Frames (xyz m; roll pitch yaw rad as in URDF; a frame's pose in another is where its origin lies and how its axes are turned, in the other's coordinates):
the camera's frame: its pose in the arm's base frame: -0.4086 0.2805 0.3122 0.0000 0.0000 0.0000
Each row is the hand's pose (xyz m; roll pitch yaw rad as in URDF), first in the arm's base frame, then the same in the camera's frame.
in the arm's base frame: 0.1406 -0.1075 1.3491 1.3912 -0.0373 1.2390
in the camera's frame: 0.5492 -0.3880 1.0369 1.3912 -0.0373 1.2390
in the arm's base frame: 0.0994 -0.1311 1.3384 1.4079 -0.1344 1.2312
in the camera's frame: 0.5080 -0.4116 1.0262 1.4079 -0.1344 1.2312
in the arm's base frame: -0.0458 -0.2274 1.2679 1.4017 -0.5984 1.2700
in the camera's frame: 0.3628 -0.5079 0.9557 1.4017 -0.5984 1.2700
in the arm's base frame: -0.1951 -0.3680 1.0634 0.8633 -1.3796 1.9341
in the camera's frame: 0.2135 -0.6485 0.7512 0.8633 -1.3796 1.9341
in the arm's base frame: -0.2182 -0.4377 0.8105 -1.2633 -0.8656 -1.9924
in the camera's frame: 0.1904 -0.7182 0.4983 -1.2633 -0.8656 -1.9924
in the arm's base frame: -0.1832 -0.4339 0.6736 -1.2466 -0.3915 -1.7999
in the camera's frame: 0.2254 -0.7144 0.3614 -1.2466 -0.3915 -1.7999
